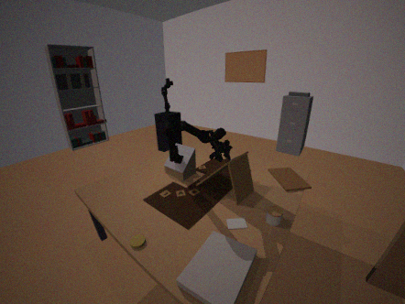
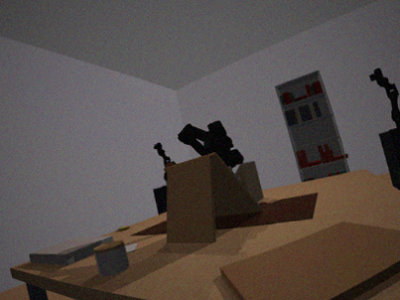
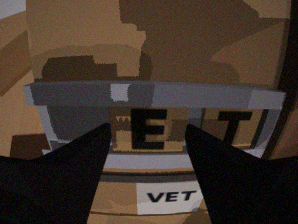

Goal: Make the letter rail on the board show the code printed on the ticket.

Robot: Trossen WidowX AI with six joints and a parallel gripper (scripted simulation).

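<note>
The tile marked e is right at my gripper tip. Also, from my gripper tip: dark mat (180 mm behind, 60 mm to the right, 170 mm below); then white ticket (70 mm behind, 20 mm to the right, 70 mm below); then tile marked t (10 mm behind, 70 mm to the right).
</note>
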